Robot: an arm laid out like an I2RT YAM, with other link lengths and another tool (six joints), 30 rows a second.
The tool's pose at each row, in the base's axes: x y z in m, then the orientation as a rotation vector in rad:
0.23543, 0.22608, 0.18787, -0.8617, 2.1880, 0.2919
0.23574, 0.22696, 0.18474, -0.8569, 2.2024, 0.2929
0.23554, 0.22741, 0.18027, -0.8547, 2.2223, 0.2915
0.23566, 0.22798, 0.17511, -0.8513, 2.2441, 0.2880
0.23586, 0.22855, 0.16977, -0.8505, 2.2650, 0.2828
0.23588, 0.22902, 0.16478, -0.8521, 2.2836, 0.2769
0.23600, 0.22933, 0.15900, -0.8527, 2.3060, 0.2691
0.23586, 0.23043, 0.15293, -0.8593, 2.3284, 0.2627
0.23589, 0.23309, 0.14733, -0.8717, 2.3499, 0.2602
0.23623, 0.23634, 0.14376, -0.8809, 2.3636, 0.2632
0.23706, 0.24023, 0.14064, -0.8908, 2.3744, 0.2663
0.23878, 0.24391, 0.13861, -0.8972, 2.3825, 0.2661
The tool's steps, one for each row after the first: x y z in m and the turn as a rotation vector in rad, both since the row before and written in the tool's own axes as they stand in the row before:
0.00167, 0.00063, 0.00273, -0.0010, 0.0112, 0.0083
0.00307, 0.00070, 0.00321, -0.0011, 0.0174, 0.0078
0.00328, 0.00059, 0.00398, 0.0004, 0.0191, 0.0085
0.00329, 0.00052, 0.00422, 0.0007, 0.0195, 0.0060
0.00312, 0.00053, 0.00389, 0.0007, 0.0183, 0.0035
0.00360, 0.00036, 0.00452, 0.0017, 0.0217, 0.0049
0.00344, 0.00113, 0.00500, -0.0014, 0.0234, 0.0014
0.00212, 0.00219, 0.00540, -0.0060, 0.0238, -0.0017
0.00026, 0.00236, 0.00422, -0.0074, 0.0148, -0.0008
-0.00070, 0.00249, 0.00434, -0.0072, 0.0124, -0.0021
-0.00183, 0.00169, 0.00379, -0.0033, 0.0094, -0.0015

